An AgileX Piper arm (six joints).
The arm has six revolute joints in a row. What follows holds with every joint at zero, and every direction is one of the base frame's. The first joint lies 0.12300 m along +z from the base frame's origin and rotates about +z. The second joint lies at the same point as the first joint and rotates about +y. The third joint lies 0.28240 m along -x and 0.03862 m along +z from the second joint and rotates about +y. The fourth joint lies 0.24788 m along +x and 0.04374 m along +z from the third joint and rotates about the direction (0.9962, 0, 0.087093). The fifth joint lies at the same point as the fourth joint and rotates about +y. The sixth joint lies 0.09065 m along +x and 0.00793 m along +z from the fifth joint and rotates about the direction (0.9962, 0, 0.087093). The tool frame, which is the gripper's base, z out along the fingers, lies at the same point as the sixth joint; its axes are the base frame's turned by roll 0.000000, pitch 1.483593 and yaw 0.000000 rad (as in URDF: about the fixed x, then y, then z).
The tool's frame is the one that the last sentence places.
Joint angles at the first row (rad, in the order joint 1, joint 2, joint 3, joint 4, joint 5, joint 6):
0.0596 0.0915 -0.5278 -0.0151 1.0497 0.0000
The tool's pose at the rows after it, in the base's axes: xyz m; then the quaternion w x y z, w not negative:
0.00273 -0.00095 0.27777 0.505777 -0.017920 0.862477 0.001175
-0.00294 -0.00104 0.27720 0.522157 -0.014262 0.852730 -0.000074
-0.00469 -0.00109 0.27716 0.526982 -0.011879 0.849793 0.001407
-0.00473 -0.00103 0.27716 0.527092 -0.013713 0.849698 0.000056
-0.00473 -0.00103 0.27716 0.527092 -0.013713 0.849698 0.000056
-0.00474 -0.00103 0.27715 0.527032 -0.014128 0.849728 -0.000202
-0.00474 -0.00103 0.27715 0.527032 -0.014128 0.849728 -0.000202
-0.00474 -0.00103 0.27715 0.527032 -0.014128 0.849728 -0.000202
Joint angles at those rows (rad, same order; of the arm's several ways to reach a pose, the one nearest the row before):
0.0363 0.0450 -0.4985 -0.0133 1.0510 -0.0054
0.0284 0.0061 -0.4960 -0.0121 1.0492 -0.0055
0.0284 -0.0052 -0.4960 -0.0121 1.0492 0.0000
0.0273 -0.0055 -0.4960 -0.0114 1.0492 -0.0054
0.0273 -0.0055 -0.4960 -0.0114 1.0492 -0.0054
0.0273 -0.0055 -0.4960 -0.0114 1.0493 -0.0064
0.0273 -0.0055 -0.4960 -0.0114 1.0493 -0.0064
0.0273 -0.0055 -0.4960 -0.0114 1.0493 -0.0064

